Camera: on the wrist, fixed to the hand. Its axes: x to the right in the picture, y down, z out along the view.
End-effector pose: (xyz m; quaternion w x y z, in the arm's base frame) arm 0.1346 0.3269 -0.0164 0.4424 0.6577 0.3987 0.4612
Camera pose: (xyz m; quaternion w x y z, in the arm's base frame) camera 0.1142 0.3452 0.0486 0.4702 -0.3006 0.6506 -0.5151
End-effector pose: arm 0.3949 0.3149 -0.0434 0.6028 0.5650 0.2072 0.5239
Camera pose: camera 0.3539 0.3457 0.0051 0.5243 -0.0971 0.5404 -0.6509
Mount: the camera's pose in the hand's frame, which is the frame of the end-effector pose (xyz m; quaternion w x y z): 0.0283 0.0541 -0.0354 0.0321 0.0632 -0.0998 -0.9925
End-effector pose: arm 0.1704 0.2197 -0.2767 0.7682 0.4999 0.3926 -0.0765
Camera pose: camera 0.1986 0.2832 -0.2644 0.0437 0.3327 -0.4272 0.8396
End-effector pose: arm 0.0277 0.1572 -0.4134 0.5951 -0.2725 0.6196 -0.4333
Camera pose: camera -0.0012 0.1663 -0.4771 0.3319 0.6293 0.3373 0.6165
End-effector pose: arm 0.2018 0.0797 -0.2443 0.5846 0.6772 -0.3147 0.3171
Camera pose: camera 0.1735 0.1068 -0.1856 0.2593 0.4027 0.6237 -0.6177
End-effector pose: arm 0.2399 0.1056 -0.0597 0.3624 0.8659 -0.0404 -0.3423
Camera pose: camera 0.2931 0.0781 -0.0224 0.3869 -0.0566 -0.8003 0.4545
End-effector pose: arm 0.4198 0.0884 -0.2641 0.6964 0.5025 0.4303 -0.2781
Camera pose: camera 0.4663 0.1413 -0.2685 0.2425 0.3947 -0.4255 0.7774
